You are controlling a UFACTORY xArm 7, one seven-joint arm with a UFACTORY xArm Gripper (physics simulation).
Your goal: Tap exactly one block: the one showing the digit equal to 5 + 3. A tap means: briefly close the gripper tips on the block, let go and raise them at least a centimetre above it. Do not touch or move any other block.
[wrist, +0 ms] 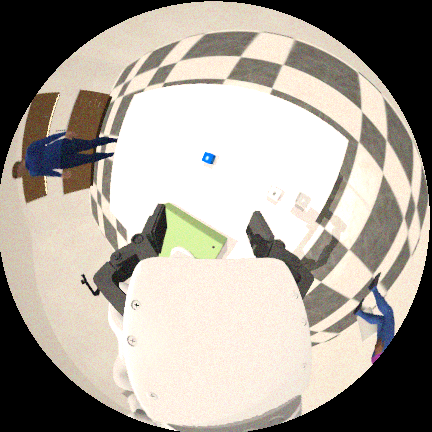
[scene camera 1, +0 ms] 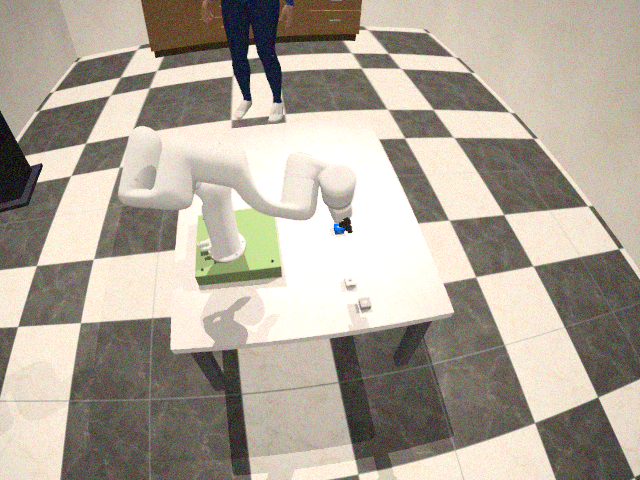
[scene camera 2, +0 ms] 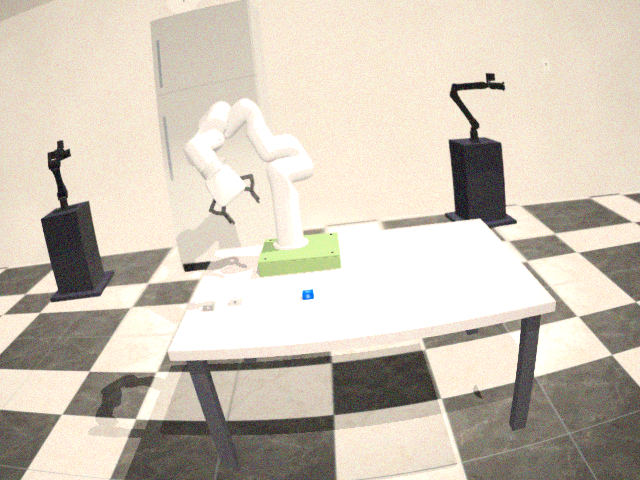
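A blue block [scene camera 1: 338, 228] [scene camera 2: 308, 294] [wrist: 208, 158] lies on the white table. A white block [scene camera 1: 350, 283] [scene camera 2: 235, 301] [wrist: 274, 194] and a greyish block [scene camera 1: 364, 303] [scene camera 2: 208, 306] [wrist: 302, 201] lie near each other, apart from the blue one. The digits on all three are too small or washed out to read. My gripper [scene camera 2: 246, 211] [wrist: 208, 217] is open and empty, high above the table. In the scene camera 1 view its dark fingers partly overlap the blue block, and their opening does not show.
The white table [scene camera 1: 310, 330] [scene camera 2: 413, 315] [wrist: 165, 120] carries the green base [scene camera 1: 261, 237] [scene camera 2: 310, 263] [wrist: 195, 230] of my arm. The arm's shadow falls near the greyish block. A person [scene camera 1: 253, 46] [wrist: 55, 152] stands beyond the table.
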